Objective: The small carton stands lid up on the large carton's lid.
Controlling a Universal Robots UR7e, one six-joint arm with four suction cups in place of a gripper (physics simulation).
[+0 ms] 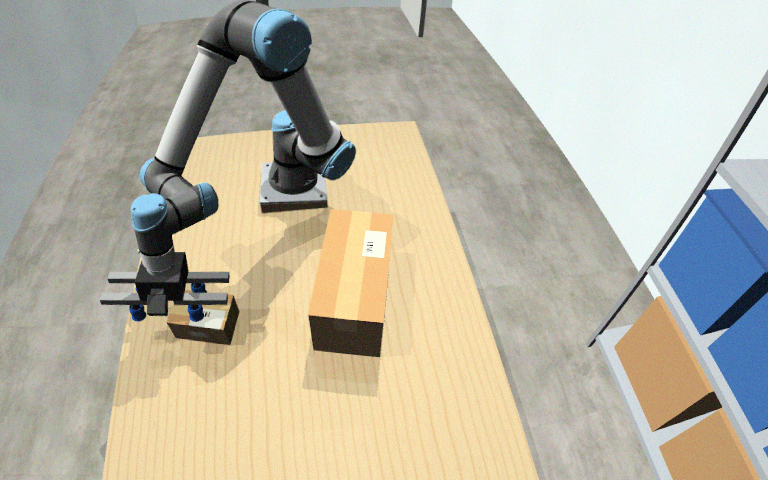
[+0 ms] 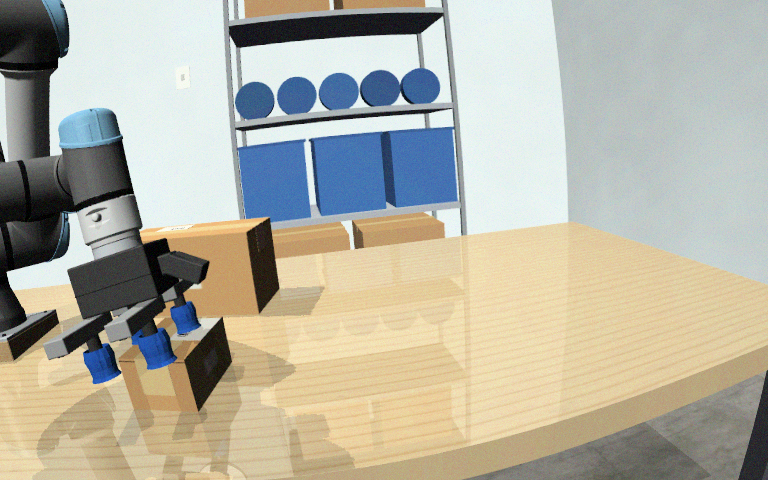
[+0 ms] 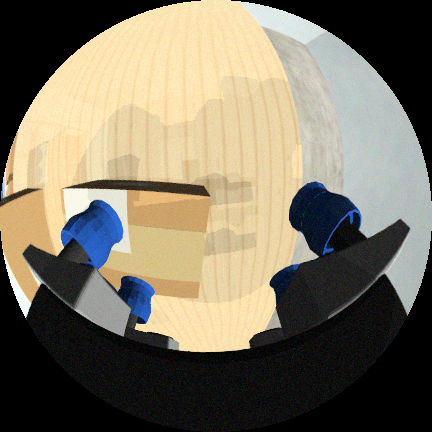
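Seen in the pictures: end effector, tool point: (image 1: 169,304) (image 2: 151,350) (image 3: 206,261); arm's base, origin of the base link: (image 1: 293,179).
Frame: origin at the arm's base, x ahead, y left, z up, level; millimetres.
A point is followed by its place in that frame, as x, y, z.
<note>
The small carton (image 1: 218,326) @[540, -167, 40] (image 2: 193,364) @[527, -278, 24] (image 3: 169,238) @[496, -268, 40] sits lid up near the table's left edge, its base at about table level. My suction gripper (image 1: 164,305) @[482, -292, 52] (image 2: 141,335) (image 3: 201,257) @[482, -292, 52] hangs off-centre over it. Two blue cups sit on the white-labelled end of its lid and hold it. The other two cups hang over bare table beside it. The large carton (image 1: 353,273) @[474, 148, 123] (image 2: 214,263) @[502, 60, 69] lies lid up in the middle of the table, well to the right of the small one, with nothing on its lid.
The arm's base (image 1: 293,193) @[75, 3, 8] is bolted to the table (image 1: 271,413) @[726, -55, -33] (image 2: 477,310) @[948, -75, -33] behind the large carton. The table's left edge is close beside the gripper. A shelf rack (image 2: 230,129) with blue boxes and cartons stands beyond the table.
</note>
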